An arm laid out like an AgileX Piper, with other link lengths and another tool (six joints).
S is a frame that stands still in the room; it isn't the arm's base.
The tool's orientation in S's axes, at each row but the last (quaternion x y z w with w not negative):
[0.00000 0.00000 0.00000 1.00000]
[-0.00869 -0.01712 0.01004 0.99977]
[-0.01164 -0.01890 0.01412 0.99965]
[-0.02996 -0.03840 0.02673 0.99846]
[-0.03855 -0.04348 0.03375 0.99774]
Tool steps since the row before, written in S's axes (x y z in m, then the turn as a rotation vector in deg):
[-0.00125 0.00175 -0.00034 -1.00 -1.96 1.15]
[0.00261 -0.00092 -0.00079 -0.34 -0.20 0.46]
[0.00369 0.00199 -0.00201 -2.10 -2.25 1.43]
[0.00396 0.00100 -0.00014 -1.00 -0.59 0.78]
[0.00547 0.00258 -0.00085 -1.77 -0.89 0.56]
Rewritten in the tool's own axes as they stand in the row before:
[-0.00125 0.00175 -0.00034 -1.00 -1.96 1.15]
[0.00256 -0.00096 -0.00089 -0.33 -0.20 0.47]
[0.00367 0.00193 -0.00210 -2.11 -2.22 1.46]
[0.00399 0.00080 -0.00039 -0.97 -0.59 0.82]
[0.00555 0.00228 -0.00114 -1.78 -0.82 0.65]

